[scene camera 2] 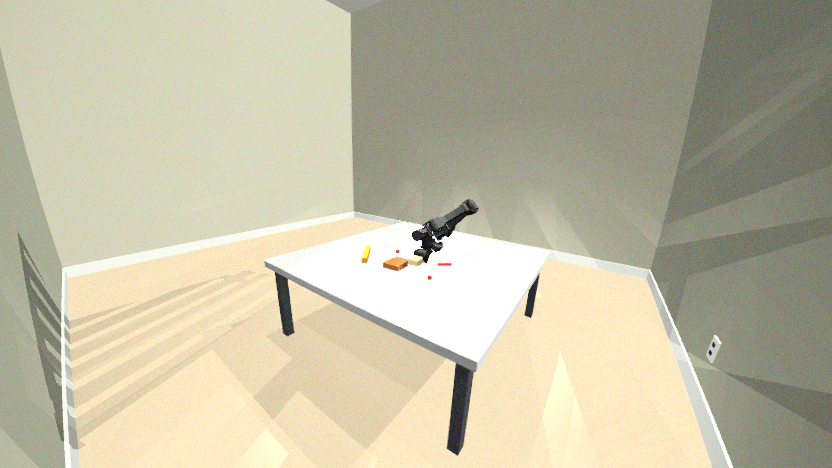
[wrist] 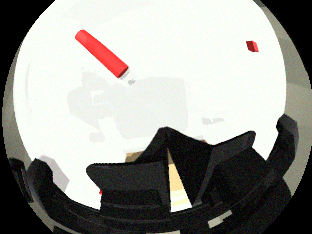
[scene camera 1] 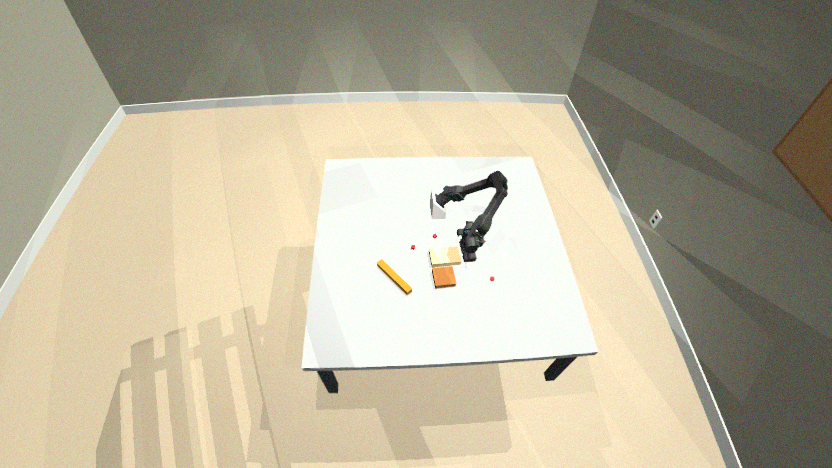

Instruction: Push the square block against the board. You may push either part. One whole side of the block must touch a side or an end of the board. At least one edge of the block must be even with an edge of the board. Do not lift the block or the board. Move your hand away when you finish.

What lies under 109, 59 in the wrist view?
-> A short red stick.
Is the gripper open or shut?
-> Shut.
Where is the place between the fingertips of the gripper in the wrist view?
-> At 163, 131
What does the gripper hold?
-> Nothing.
